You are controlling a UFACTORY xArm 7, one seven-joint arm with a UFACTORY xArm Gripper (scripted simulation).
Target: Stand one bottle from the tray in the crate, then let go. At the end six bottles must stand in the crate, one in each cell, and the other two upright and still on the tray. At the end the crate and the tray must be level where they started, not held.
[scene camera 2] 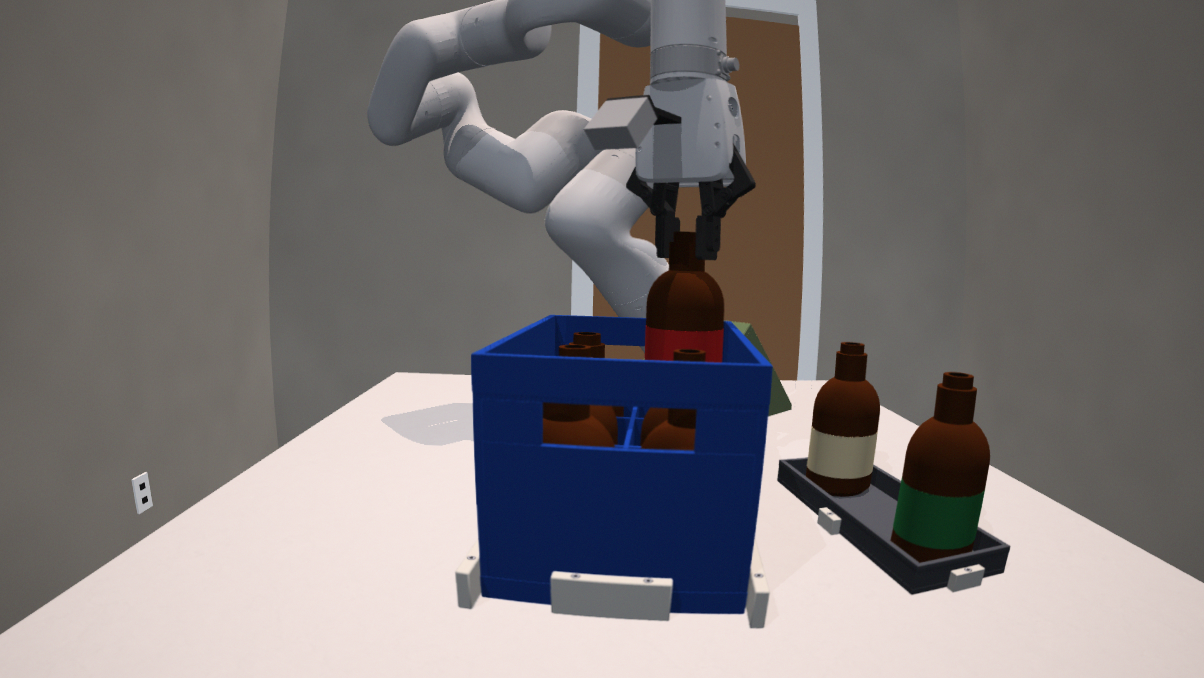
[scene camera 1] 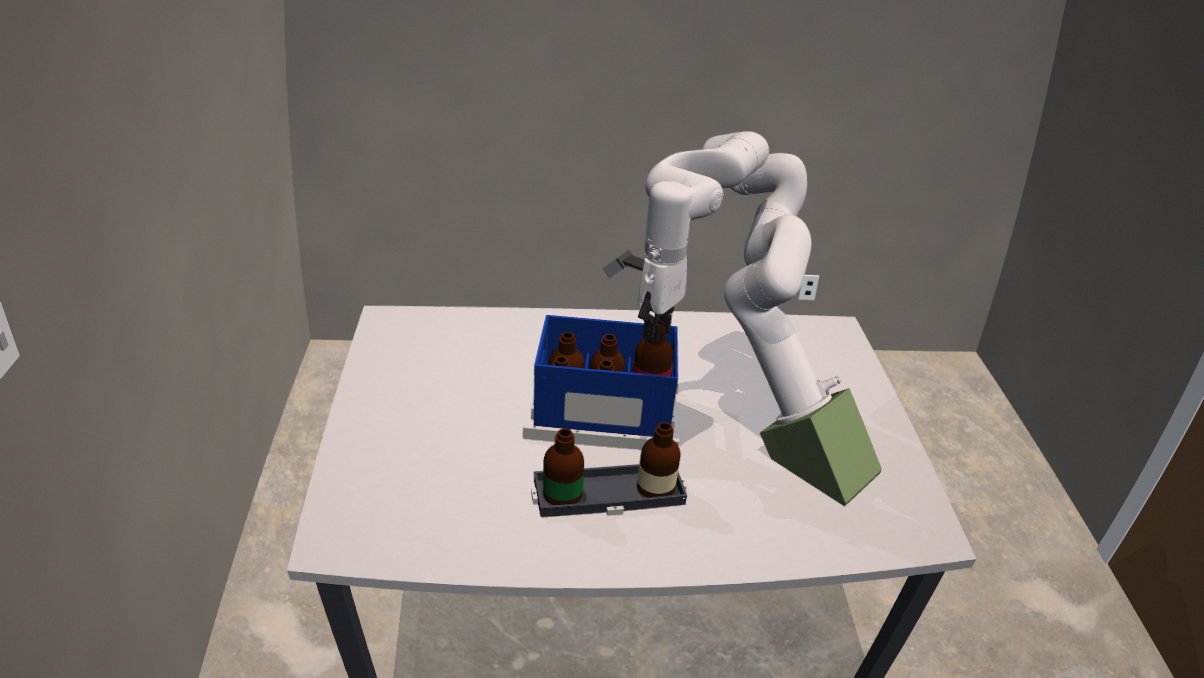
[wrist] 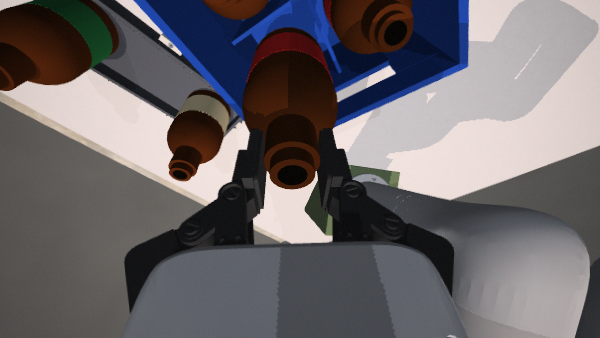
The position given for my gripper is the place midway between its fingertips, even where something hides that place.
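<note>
I can see my gripper (scene camera 2: 686,259), and the wrist view shows me the gripper (wrist: 291,146) too. A blue crate (scene camera 2: 690,516) is here, and so is a dark tray (scene camera 2: 877,505). I find the crate (wrist: 221,49) in the wrist view as well, while scene camera 1 also lets me see the tray (scene camera 1: 611,486).
</note>
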